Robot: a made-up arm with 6 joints.
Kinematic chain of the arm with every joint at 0, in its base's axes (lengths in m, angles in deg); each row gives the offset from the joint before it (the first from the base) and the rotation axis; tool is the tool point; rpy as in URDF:
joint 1: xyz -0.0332 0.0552 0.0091 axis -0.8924 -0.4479 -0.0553
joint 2: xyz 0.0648 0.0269 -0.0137 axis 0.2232 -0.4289 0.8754
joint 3: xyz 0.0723 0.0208 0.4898 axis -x
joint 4: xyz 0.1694 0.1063 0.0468 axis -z
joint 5: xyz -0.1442 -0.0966 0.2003 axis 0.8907 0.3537 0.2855
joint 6: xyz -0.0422 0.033 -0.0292 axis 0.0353 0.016 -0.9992
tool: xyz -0.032 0.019 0.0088 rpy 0 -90 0
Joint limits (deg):
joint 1: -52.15..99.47
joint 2: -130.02..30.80
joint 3: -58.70..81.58
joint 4: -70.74..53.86
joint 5: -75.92..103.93
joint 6: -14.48..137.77
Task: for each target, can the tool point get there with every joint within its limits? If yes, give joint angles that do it. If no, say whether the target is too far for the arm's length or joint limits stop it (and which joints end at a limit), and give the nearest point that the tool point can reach.
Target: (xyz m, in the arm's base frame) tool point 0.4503 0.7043 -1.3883
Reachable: no: too far | nearest point 0.0595 0.5931 -0.3904 | short by 1.077 m
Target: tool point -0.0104 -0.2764 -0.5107
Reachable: no: joint limits stop it (at a limit: joint 1, joint 2, joint 3, joint 4, joint 5) | nearest point 0.3133 -0.3559 -0.4021 | short by 0.351 m
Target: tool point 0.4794 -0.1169 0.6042
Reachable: yes | joints -38.61 -6.32 59.41 -61.18 42.94 -1.91
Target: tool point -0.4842 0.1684 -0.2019
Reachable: no: joint limits stop it (at a limit: joint 2, joint 3, joint 5, joint 6) | nearest point -0.2304 0.4305 -0.2588 | short by 0.369 m
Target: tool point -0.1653 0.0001 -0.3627
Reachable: no: joint limits stop it (at a limit: joint 1, joint 2, joint 3, joint 4, joint 6) | nearest point -0.0960 0.3048 -0.3514 | short by 0.313 m
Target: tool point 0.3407 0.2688 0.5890
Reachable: yes | joints 42.29 -75.76 25.46 -24.34 -56.85 103.26
